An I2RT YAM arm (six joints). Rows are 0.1 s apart.
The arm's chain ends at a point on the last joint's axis. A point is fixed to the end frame.
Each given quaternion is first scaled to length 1.
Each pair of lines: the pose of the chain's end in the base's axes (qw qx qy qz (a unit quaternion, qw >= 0); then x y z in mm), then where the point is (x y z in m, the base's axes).
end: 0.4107 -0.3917 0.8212 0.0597 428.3 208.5 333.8
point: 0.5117 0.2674 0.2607
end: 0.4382 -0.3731 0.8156 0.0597 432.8 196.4 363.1
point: 0.5213 0.2554 0.2963
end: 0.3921 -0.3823 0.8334 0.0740 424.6 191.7 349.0
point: 0.5047 0.2509 0.2725
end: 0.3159 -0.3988 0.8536 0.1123 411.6 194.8 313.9
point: 0.4744 0.2569 0.2246
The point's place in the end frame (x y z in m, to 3 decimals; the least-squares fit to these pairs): -0.012 -0.001 0.125
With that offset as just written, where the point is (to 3 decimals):
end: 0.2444 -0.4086 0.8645 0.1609 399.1 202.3 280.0
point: 0.443 0.269 0.183
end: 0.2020 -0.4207 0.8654 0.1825 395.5 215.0 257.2
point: 0.428 0.283 0.157
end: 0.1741 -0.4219 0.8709 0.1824 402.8 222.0 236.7
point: 0.429 0.288 0.133
